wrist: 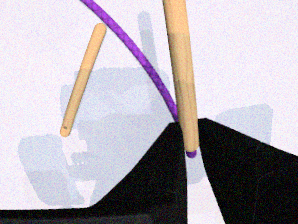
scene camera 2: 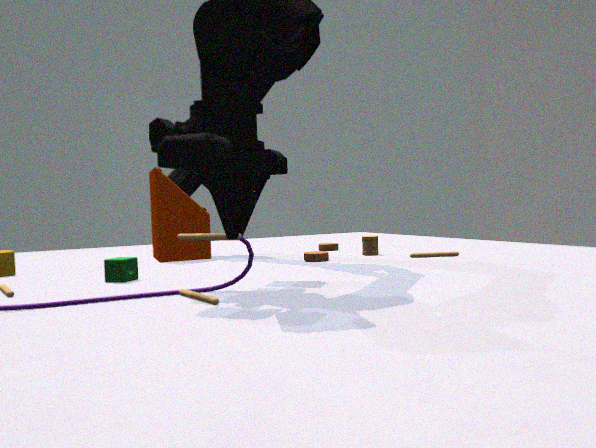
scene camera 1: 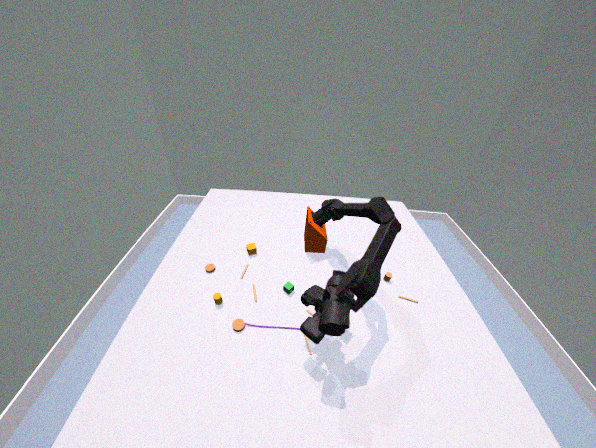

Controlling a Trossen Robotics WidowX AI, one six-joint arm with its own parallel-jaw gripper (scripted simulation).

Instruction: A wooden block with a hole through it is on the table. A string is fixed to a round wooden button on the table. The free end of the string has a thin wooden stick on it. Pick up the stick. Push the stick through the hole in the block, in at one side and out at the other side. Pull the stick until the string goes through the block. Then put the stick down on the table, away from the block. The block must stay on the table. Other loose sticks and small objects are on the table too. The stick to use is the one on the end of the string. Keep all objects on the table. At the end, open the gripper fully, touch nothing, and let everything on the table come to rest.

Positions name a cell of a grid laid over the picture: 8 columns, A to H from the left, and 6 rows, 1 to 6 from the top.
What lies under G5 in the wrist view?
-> My gripper.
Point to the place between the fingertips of my gripper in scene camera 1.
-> E5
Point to a loose stick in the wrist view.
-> At C1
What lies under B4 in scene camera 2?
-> A green cube.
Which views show my gripper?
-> The wrist view, scene camera 2 and scene camera 1: all of them.
